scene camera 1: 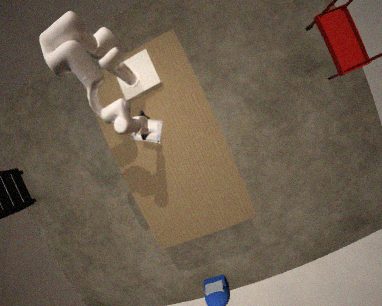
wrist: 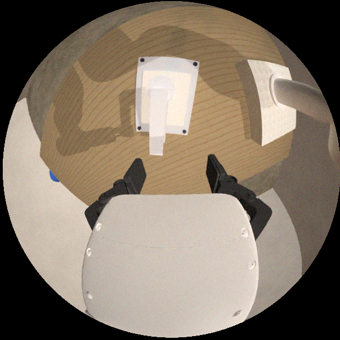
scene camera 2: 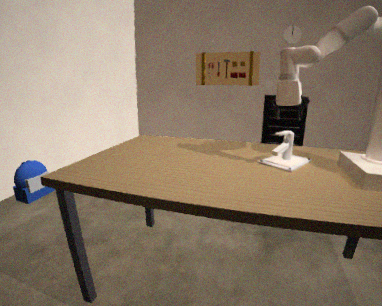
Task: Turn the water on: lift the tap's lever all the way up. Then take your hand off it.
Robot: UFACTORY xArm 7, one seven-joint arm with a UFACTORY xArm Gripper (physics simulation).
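Places are measured from the arm's base along level axes (x ahead, y left, z up), in centimetres.
Pixels of known places: gripper, fingertip midpoint: [scene camera 1: 148, 125] [scene camera 2: 288, 120]; arm's base, origin of the base link: [scene camera 1: 132, 79] [scene camera 2: 376, 161].
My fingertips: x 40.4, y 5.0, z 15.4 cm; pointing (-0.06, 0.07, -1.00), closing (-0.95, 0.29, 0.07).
Observation:
Ahead of a thing's pixels: the offset from my fingertips to its middle. "spot": to the spot under its first point. Level surfaces: height alone.
The white tap {spot: dx -1.8, dy -7.4, dz -15.3 cm} [scene camera 2: 287, 150] [wrist: 161, 84] stands upright on its pale square base plate {spot: dx -8.1, dy -7.9, dz -20.8 cm} [scene camera 2: 299, 162] [wrist: 192, 97]. Its lever {dx +1.0, dy -4.6, dz -6.6 cm} [scene camera 2: 284, 133] [wrist: 158, 112] sticks out from the top, above the slanting spout {dx +1.5, dy -3.7, dz -14.0 cm} [scene camera 2: 280, 149], and looks close to level in the second scene view. In the wrist view the lever and spout overlap, pointing toward the hand. My gripper [scene camera 1: 144, 125] [wrist: 174, 165] is open and empty, above the tap and apart from it. In the first scene view it partly hides the tap. In the second scene view its dark fingers blend into the black chair behind.
The wooden table {dz -21.8 cm} [scene camera 1: 200, 165] [scene camera 2: 165, 170] [wrist: 220, 140] carries the tap and the arm's white base block [scene camera 1: 150, 67] [scene camera 2: 357, 170] [wrist: 257, 102], which stands beside the tap. A red chair [scene camera 1: 342, 40], a black chair [scene camera 2: 270, 120] and a blue object [scene camera 1: 216, 295] [scene camera 2: 31, 175] are off the table.

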